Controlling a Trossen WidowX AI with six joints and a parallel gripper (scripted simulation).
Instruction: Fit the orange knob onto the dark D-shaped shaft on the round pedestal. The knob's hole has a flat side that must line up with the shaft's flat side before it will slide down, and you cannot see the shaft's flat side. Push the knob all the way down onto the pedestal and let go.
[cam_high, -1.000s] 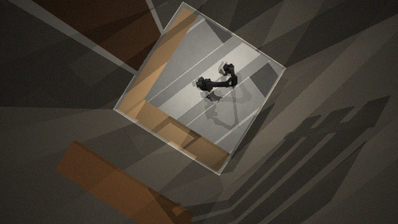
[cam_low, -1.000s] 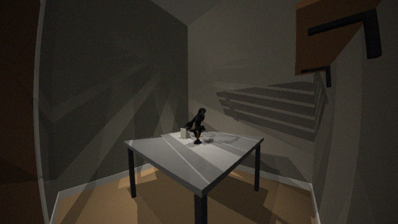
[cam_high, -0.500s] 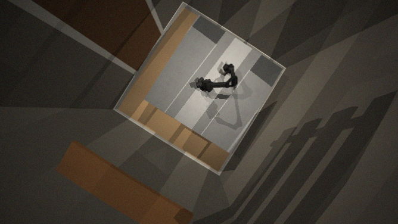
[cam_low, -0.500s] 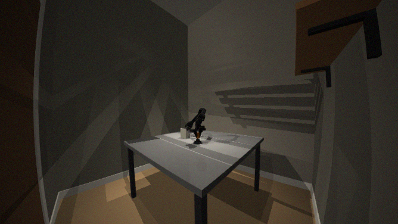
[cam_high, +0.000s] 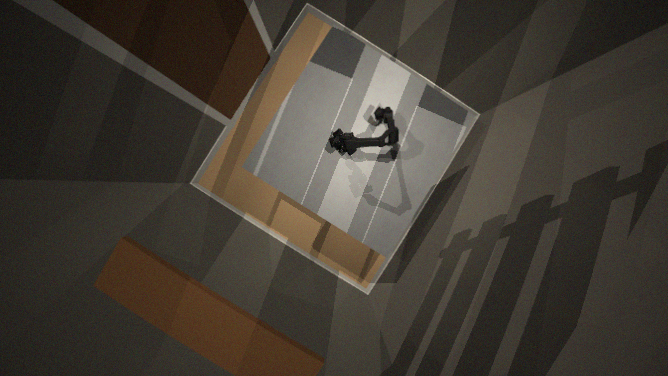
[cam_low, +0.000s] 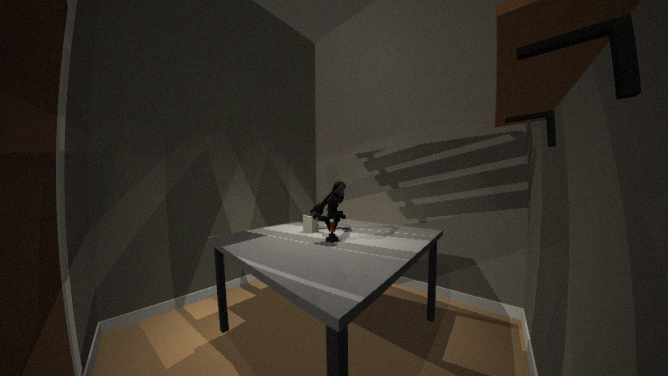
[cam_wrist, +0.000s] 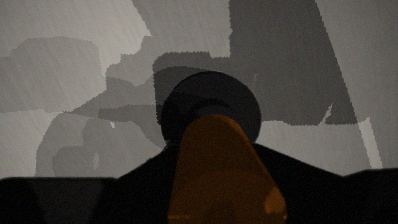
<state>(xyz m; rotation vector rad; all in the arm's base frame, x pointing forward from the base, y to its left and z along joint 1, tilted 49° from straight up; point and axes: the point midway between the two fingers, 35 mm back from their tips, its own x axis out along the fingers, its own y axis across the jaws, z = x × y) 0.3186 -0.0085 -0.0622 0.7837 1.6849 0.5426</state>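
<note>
Right now my gripper tip is 20 mm below the orange knob. The rest, counted from my gripper tip: dark round pedestal 40 mm below.
</note>
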